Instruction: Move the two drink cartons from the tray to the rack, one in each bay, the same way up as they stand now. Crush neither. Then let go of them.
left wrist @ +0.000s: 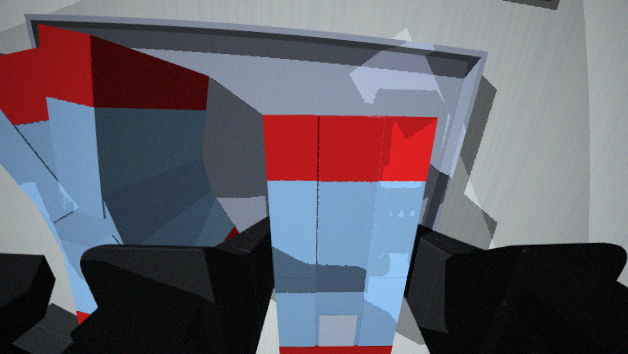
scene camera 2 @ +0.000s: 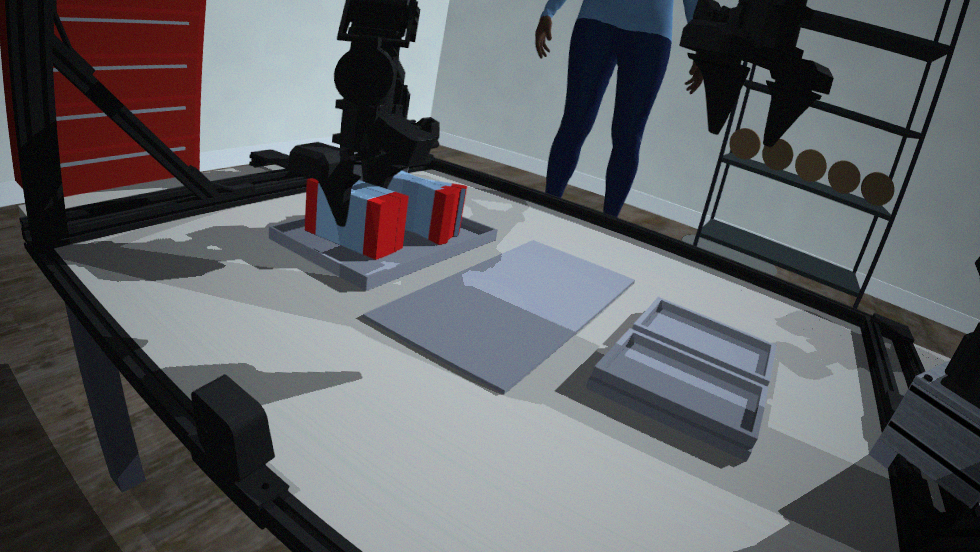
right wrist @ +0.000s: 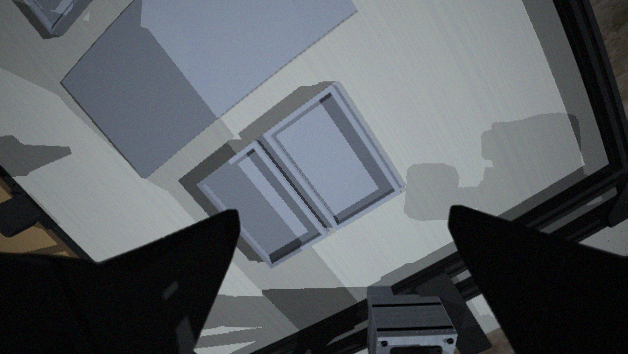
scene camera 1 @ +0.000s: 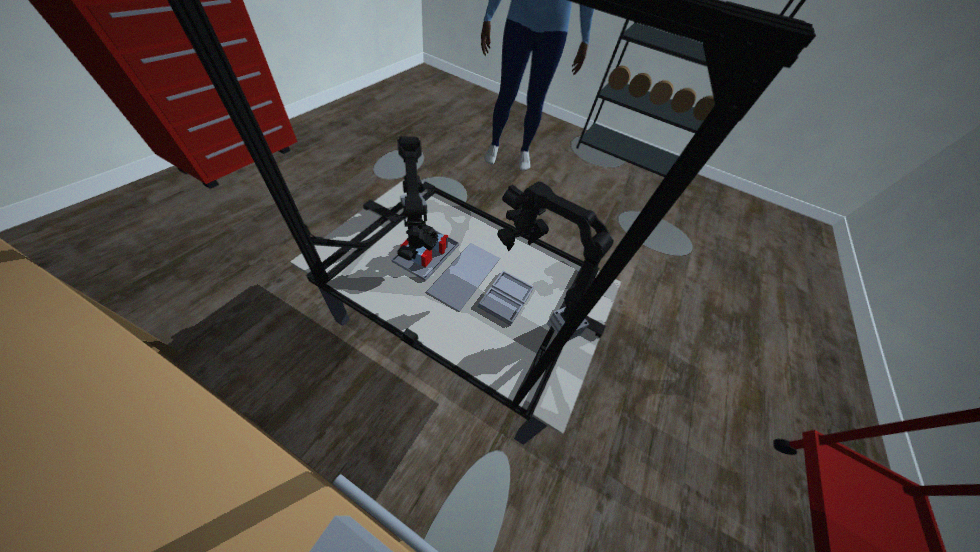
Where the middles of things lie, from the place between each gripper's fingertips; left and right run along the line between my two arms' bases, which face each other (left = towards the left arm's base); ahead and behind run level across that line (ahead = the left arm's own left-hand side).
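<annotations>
There's the grey tray (scene camera 2: pixel 417 253), and my left hand is 50 mm short of it and 20 mm above it. The flat grey mat (scene camera 2: pixel 496 321), counting from that same left hand, is 200 mm to the right of it, 100 mm ahead of it and 30 mm below it.
From my right hand, the flat grey mat is 22 cm below, 15 cm to the left of it and 11 cm behind it, while the grey tray is 35 cm to the left of that hand, 22 cm below it and 15 cm behind it.
</annotations>
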